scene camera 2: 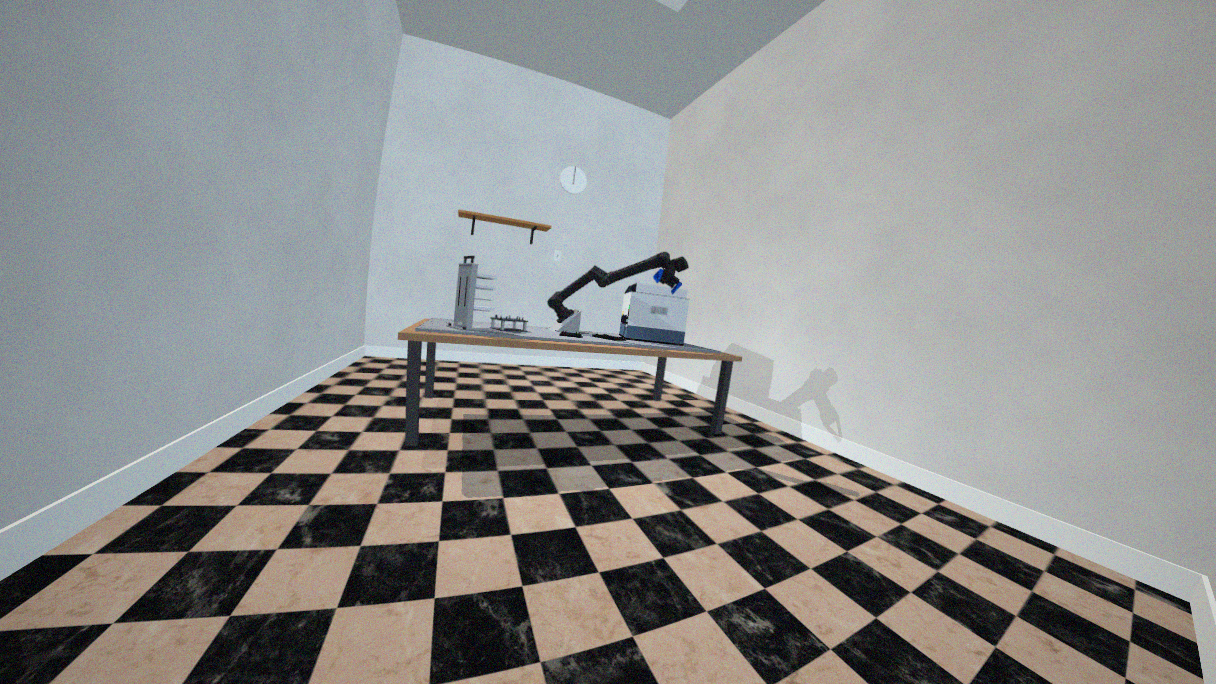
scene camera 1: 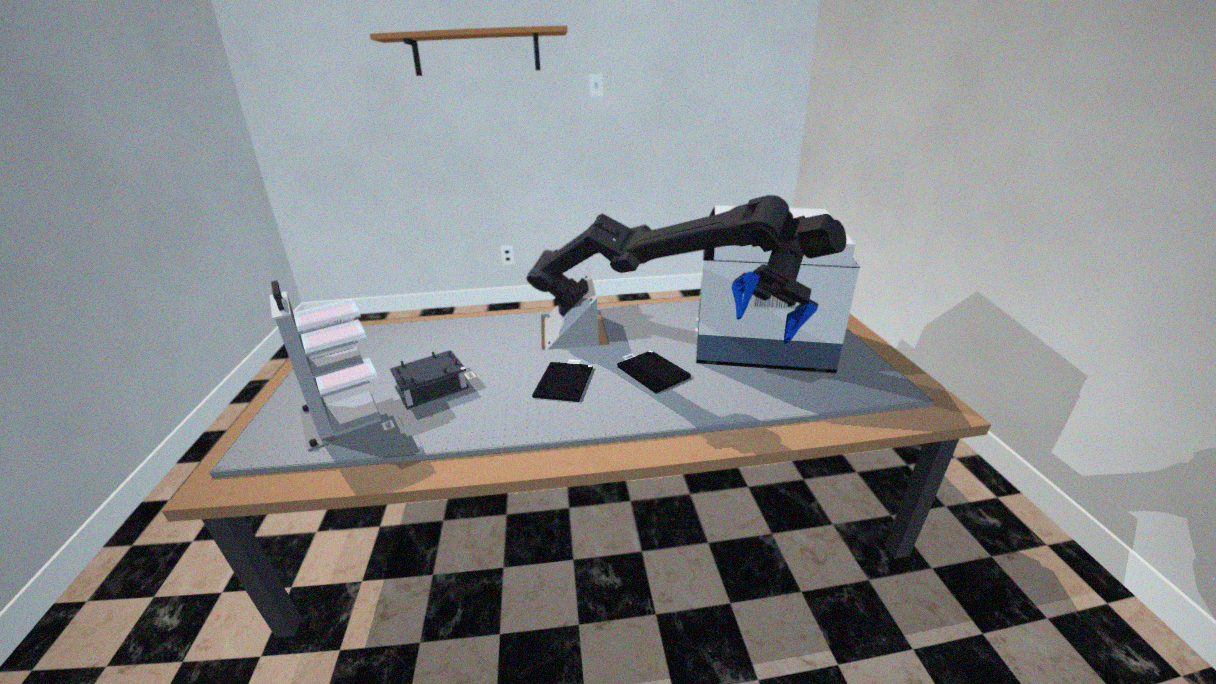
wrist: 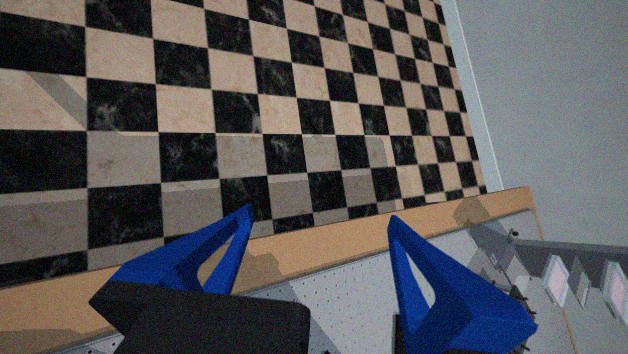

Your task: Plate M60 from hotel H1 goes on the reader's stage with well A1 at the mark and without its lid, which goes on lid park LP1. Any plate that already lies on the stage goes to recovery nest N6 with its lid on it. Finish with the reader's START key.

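Places are measured from the arm's base along level axes (x back, y right, z up), in centimetres.
Where they show: gripper, between the fingertips: (scene camera 2: 665,288) (scene camera 1: 763,330) (wrist: 319,215); arm's base, origin of its link: (scene camera 2: 565,316) (scene camera 1: 574,298).
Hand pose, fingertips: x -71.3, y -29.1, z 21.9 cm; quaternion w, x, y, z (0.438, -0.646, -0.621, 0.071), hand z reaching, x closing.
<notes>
Each offset is from my fingertips to the centre of the thing. "spot": to the spot under its first point.
My gripper (scene camera 1: 764,328) (scene camera 2: 666,287) (wrist: 319,215) is open and empty, its blue fingers wide apart, in front of the white reader @(dx +52.6, dy -24.7, dz -13.3 cm) (scene camera 1: 823,310) (scene camera 2: 653,316) in scene camera 1. The reader's stage, any plate on it and the START key do not show. A grey plate hotel @(dx +30.0, dy +89.5, dz -13.4 cm) (scene camera 1: 299,364) (scene camera 2: 465,296) (wrist: 575,248) stands at the table's left. It holds an upper pink-topped plate @(dx +31.8, dy +85.9, dz -4.0 cm) (scene camera 1: 329,315), a middle plate @(dx +31.8, dy +85.9, dz -9.3 cm) (scene camera 1: 333,337) and a lower plate @(dx +31.8, dy +85.9, dz -20.0 cm) (scene camera 1: 345,376). Which one is M60 cannot be read. Two flat black pads @(spot: dx +36.5, dy +34.8, dz -30.0 cm) (scene camera 1: 563,381) @(spot: dx +37.3, dy +11.0, dz -29.8 cm) (scene camera 1: 653,371) lie mid-table; their labels are unreadable.
A dark low stand (scene camera 1: 431,374) (scene camera 2: 508,322) with upright pins stands between the hotel and the pads. The arm's grey base (scene camera 1: 576,324) (scene camera 2: 568,322) is behind the pads. The wooden table edge (scene camera 1: 595,472) (wrist: 320,246) runs along the front.
</notes>
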